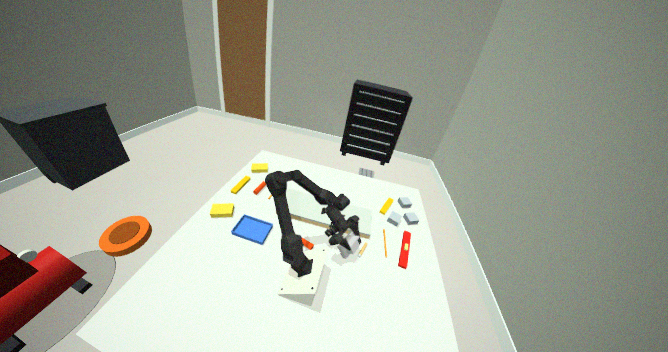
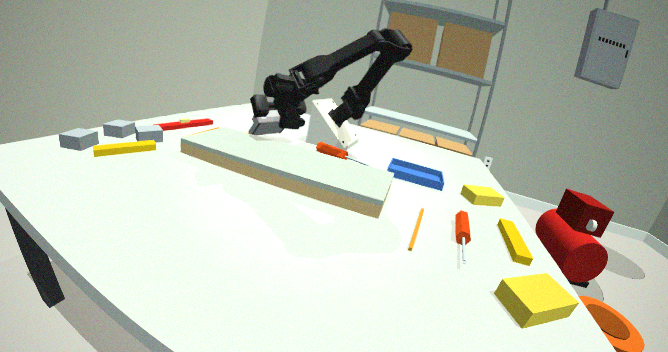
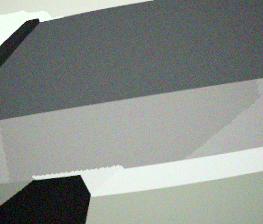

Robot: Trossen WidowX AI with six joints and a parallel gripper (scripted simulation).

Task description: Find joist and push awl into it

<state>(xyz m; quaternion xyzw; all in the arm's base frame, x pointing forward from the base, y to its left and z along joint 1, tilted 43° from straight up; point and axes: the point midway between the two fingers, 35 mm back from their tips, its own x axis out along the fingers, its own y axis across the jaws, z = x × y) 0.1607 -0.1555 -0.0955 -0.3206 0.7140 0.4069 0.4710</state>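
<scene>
The awl is 7 cm below my gripper tip and 4 cm to the right of it. The rest, counted from my gripper tip: stud finder: 1 cm to the right, 1 cm below, 1 cm ahead; then blue tray: 50 cm to the left, 7 cm below, 4 cm ahead; then red level: 29 cm to the right, 6 cm below, 5 cm ahead.
</scene>
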